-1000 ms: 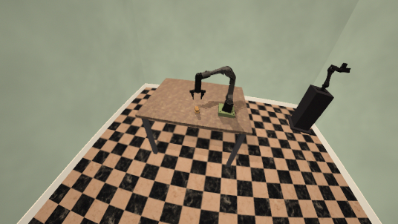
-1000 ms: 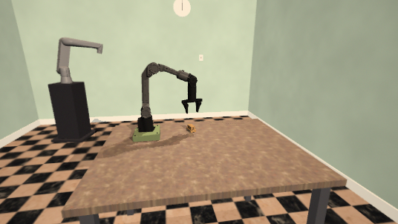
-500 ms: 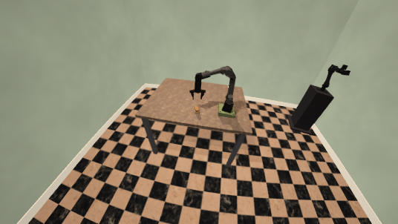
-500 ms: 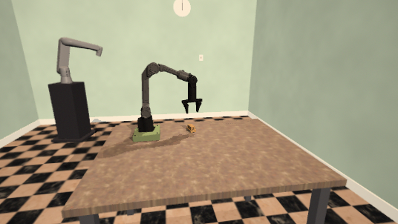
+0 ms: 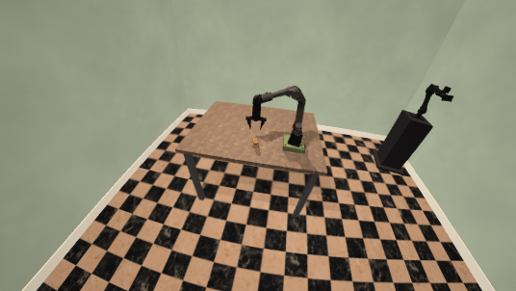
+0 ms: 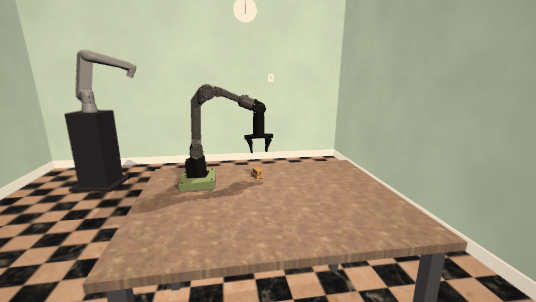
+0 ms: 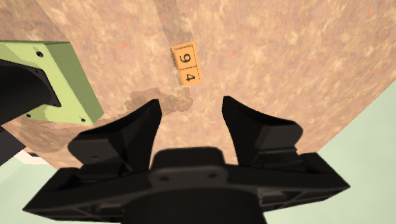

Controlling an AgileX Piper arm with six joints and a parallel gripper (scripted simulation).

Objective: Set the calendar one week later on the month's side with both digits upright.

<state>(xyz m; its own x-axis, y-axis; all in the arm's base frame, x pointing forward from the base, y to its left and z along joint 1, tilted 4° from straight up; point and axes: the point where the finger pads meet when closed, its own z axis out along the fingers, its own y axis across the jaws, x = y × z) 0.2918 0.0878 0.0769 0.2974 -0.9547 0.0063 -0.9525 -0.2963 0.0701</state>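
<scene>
Right now the orange tray is 1 cm behind my hand, 1 cm to the left of it and 13 cm below it.
</scene>
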